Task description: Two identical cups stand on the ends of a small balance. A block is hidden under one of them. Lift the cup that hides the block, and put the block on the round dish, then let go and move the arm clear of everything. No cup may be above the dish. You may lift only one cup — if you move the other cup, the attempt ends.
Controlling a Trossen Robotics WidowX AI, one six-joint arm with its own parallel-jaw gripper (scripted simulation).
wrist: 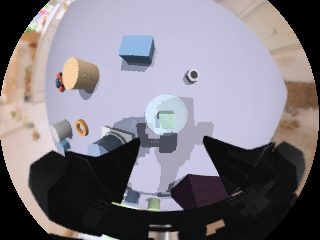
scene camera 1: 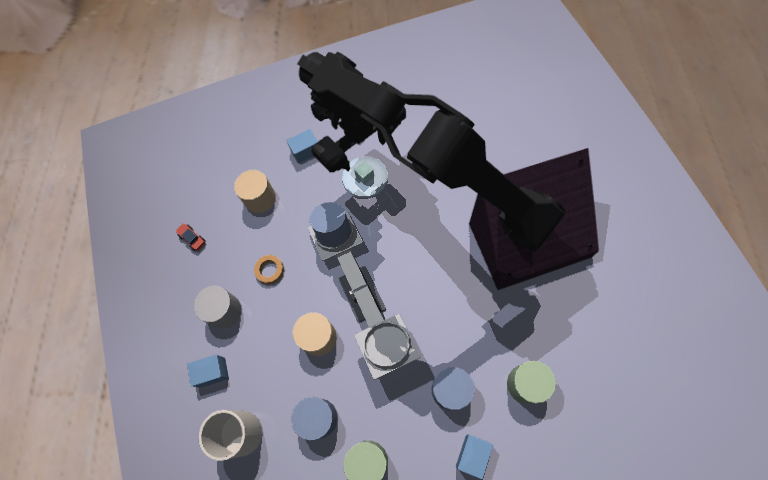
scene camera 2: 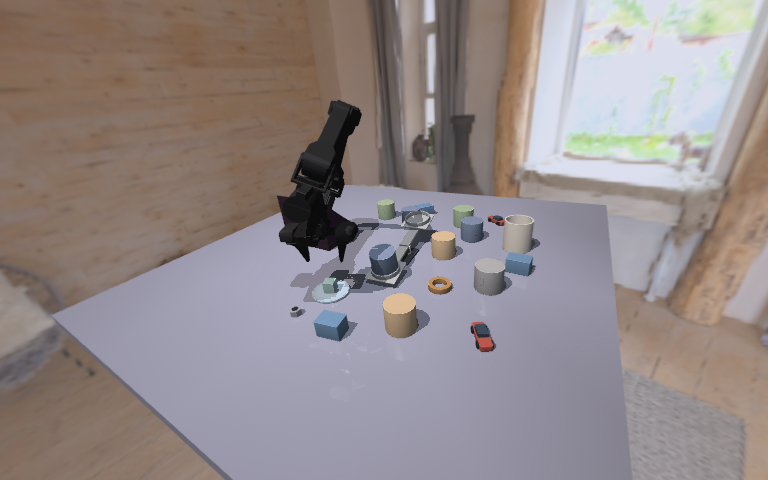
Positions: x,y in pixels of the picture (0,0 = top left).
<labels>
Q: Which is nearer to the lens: the blue-grey cup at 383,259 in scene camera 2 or the beige cup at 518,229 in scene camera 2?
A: The blue-grey cup.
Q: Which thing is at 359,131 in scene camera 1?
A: The gripper.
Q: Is the gripper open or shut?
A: Open.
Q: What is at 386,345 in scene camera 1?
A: A balance.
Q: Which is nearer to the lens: the balance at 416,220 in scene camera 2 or the blue-grey cup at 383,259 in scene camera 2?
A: The blue-grey cup.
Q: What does the gripper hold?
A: Nothing.
</labels>
